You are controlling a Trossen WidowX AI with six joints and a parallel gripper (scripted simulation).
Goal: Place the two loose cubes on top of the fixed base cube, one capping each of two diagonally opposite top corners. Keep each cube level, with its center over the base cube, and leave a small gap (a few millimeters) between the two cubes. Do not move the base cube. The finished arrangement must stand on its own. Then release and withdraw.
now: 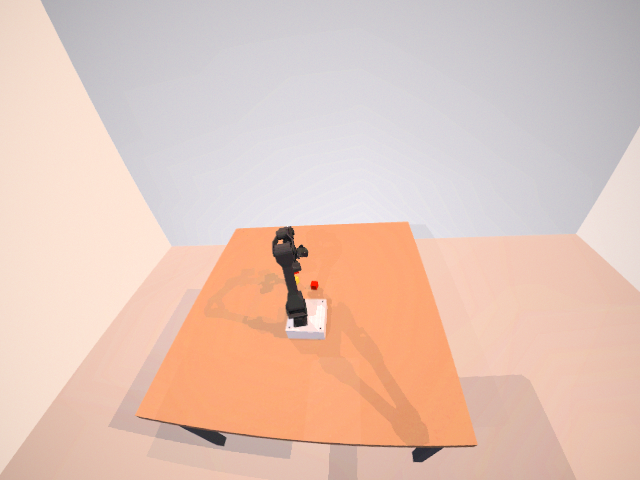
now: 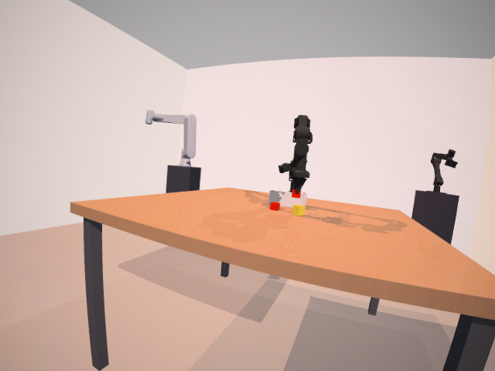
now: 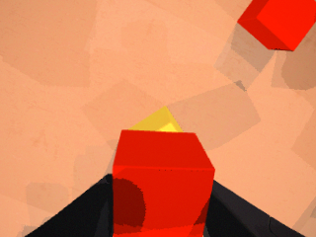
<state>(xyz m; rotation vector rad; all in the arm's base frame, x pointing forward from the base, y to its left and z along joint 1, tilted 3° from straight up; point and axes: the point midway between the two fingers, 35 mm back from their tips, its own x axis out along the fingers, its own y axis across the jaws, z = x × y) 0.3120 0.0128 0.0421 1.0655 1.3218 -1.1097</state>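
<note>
My gripper tip is 70 mm above the yellow cube, 20 mm to the right of it and 10 mm past it. Round my gripper tip: red cube right at my gripper tip.
</note>
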